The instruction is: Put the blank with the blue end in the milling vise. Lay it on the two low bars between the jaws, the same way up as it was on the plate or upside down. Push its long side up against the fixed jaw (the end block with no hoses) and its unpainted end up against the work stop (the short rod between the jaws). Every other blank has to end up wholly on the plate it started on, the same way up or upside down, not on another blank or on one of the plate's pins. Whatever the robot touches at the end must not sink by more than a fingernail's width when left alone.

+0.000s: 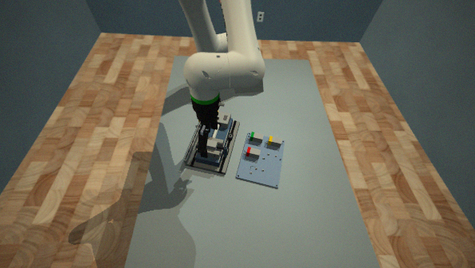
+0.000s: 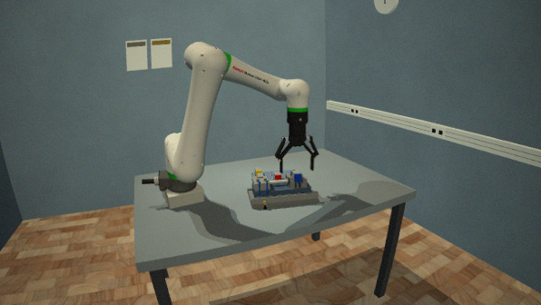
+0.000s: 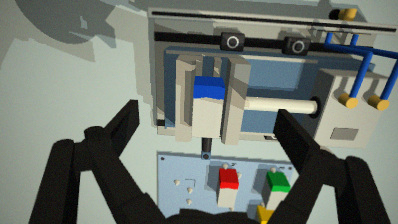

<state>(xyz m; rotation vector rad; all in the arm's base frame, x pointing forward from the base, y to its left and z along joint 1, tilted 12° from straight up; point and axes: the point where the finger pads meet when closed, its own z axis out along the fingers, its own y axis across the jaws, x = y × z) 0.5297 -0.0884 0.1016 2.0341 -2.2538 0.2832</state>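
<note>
The work stop is 5 cm to the left of my hand and 4 cm below it. Round my hand: pale rod 9 cm behind, 6 cm below, 1 cm to the left; then hose block 17 cm behind, 6 cm below, 2 cm to the left; then moving jaw 6 cm below, 3 cm behind.
</note>
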